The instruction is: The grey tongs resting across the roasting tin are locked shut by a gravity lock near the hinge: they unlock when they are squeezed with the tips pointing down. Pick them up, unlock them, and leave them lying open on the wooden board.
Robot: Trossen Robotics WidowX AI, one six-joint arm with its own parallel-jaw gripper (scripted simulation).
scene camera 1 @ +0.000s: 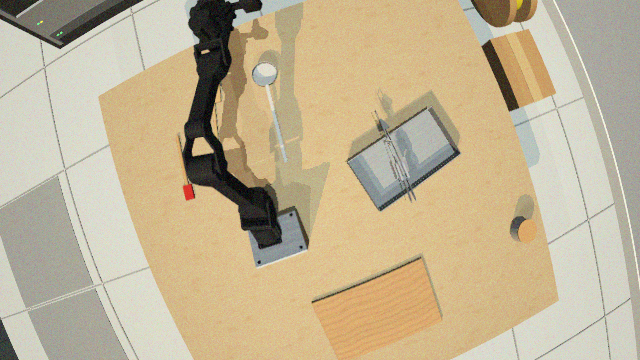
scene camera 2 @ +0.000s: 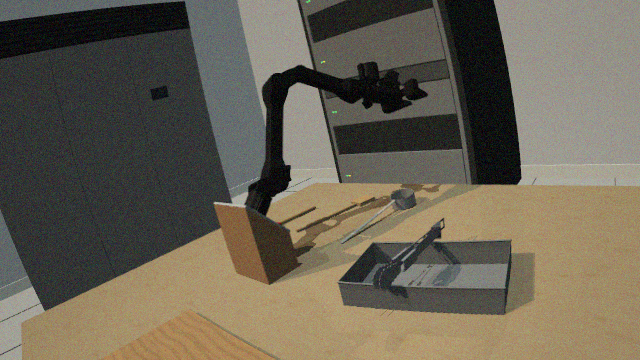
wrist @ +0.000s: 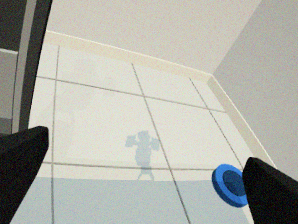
same spot on grey roasting tin: [scene camera 2: 472, 277] = [scene camera 1: 418, 135]
